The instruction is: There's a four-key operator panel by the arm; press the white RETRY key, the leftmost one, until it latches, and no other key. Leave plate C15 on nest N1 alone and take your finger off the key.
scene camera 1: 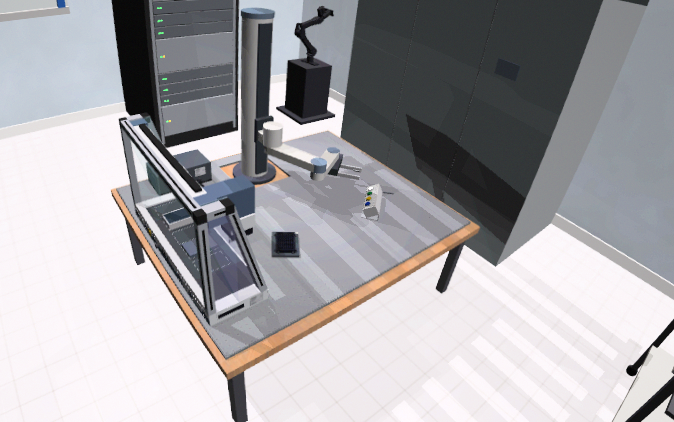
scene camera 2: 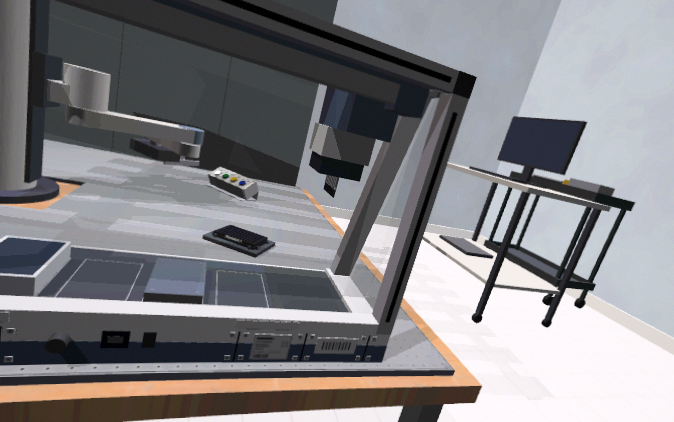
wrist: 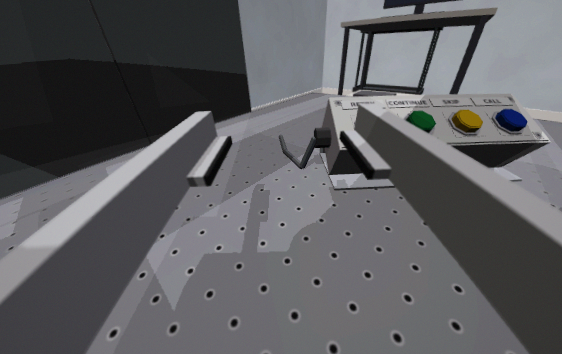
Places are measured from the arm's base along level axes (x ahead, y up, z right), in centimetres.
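Pixels of known places: gripper, fingertip midpoint: (scene camera 1: 360, 173) (scene camera 2: 191, 160) (wrist: 285, 124); arm's base, link origin: (scene camera 1: 254, 173).
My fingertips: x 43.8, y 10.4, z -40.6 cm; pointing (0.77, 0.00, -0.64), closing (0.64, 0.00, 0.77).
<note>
For each thing: its top centre in the pictures, then the offset to it from my fingertips. "pt": a spot on its surface instead.
- four-key panel, top centre: (wrist: 434, 97) (scene camera 2: 234, 173) (scene camera 1: 374, 193) dx +17.5, dy -0.8, dz +6.4 cm
- cable, surface spot: (wrist: 301, 159) pt dx +10.8, dy -9.1, dz -6.0 cm
The four-key panel (scene camera 1: 378, 198) (scene camera 2: 227, 187) (wrist: 343, 119) stands on the table beyond the arm. Its white RETRY key (scene camera 1: 370, 188) (scene camera 2: 217, 172) is at the end nearest the arm. In the wrist view the right finger covers that key, and whether it is latched cannot be told. My gripper (scene camera 1: 360, 173) (wrist: 285, 124) is shut on nothing, its two fingers parallel with a gap between them. It is beside the panel's RETRY end, apart from the key in scene camera 1. Black plate C15 (scene camera 1: 286, 242) (scene camera 2: 241, 236) lies flat on nest N1 (scene camera 1: 286, 255) (scene camera 2: 257, 250).
The green (wrist: 421, 121), yellow (wrist: 467, 121) and blue (wrist: 511, 120) keys are right of RETRY. A cable (wrist: 301, 159) leaves the panel's left side. A framed liquid-handling deck (scene camera 1: 235, 312) stands at the table's left. A tall dark cabinet (scene camera 1: 440, 75) is behind the table.
</note>
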